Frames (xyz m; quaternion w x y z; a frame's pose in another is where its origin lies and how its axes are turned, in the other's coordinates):
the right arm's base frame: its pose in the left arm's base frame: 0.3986 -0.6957 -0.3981 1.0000 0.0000 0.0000 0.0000
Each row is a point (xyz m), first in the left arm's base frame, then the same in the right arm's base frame.
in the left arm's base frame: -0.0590 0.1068 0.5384
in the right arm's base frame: -0.4576 0.8025 0.9365
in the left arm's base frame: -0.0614 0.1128 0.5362
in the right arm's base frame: -0.4600 0.8085 0.9343
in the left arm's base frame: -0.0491 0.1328 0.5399
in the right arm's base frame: -0.4477 0.8285 0.9380
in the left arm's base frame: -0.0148 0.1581 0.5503
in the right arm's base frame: -0.4134 0.8538 0.9484
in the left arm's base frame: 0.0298 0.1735 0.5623
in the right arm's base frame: -0.3688 0.8692 0.9604
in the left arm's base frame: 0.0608 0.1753 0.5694
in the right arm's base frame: -0.3378 0.8710 0.9675
